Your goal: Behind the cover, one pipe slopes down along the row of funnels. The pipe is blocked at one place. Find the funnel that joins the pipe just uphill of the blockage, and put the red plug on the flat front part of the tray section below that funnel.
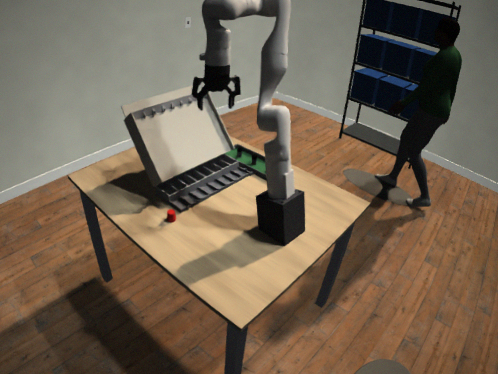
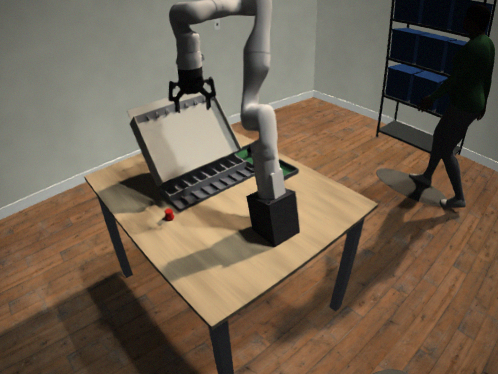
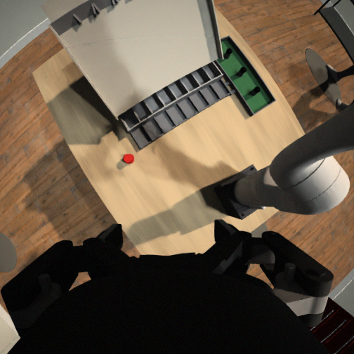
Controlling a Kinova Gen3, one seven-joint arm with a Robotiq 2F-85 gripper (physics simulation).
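Where they show: gripper, fingertip midpoint: (image 1: pixel 215 108) (image 2: pixel 193 110); arm's base at its link origin: (image 1: pixel 280 193) (image 2: pixel 270 193).
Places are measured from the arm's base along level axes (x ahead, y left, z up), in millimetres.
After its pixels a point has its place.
The red plug (image 1: pixel 171 216) {z -128, x 323, y 250 mm} (image 2: pixel 169 214) {z -124, x 320, y 247 mm} (image 3: pixel 128 158) stands on the table near the left end of the tray. The pale cover (image 1: pixel 182 135) {z 47, x 539, y -39 mm} (image 2: pixel 192 137) {z 37, x 528, y -66 mm} (image 3: pixel 145 47) slopes up behind the tray and hides the pipe. Small grey funnels (image 1: pixel 172 106) {z 162, x 622, y -57 mm} (image 2: pixel 182 105) {z 167, x 626, y -95 mm} (image 3: pixel 95 9) line its top edge. The dark tray (image 1: pixel 172 202) {z -137, x 395, y 173 mm} (image 2: pixel 174 202) {z -150, x 402, y 163 mm} (image 3: pixel 140 146) has a row of back compartments and flat front sections, split by dividers. My gripper (image 1: pixel 215 106) {z 338, x 168, y 188 mm} (image 2: pixel 193 108) {z 338, x 168, y 188 mm} (image 3: pixel 168 232) is open and empty, high above the table. The blockage does not show.
A green tray (image 1: pixel 239 156) {z -148, x 432, y -348 mm} (image 2: pixel 289 169) {z -152, x 204, y -389 mm} (image 3: pixel 260 102) with black pegs adjoins the right end of the dark tray. The arm's black base block (image 1: pixel 281 217) {z -39, x -56, y 75 mm} (image 2: pixel 274 219) {z -47, x -70, y 61 mm} stands on the table (image 1: pixel 225 270) {z -155, x 2, y 316 mm} (image 2: pixel 220 265) {z -155, x -12, y 278 mm}. A person (image 1: pixel 439 80) and a shelf rack with blue boxes are beyond the table.
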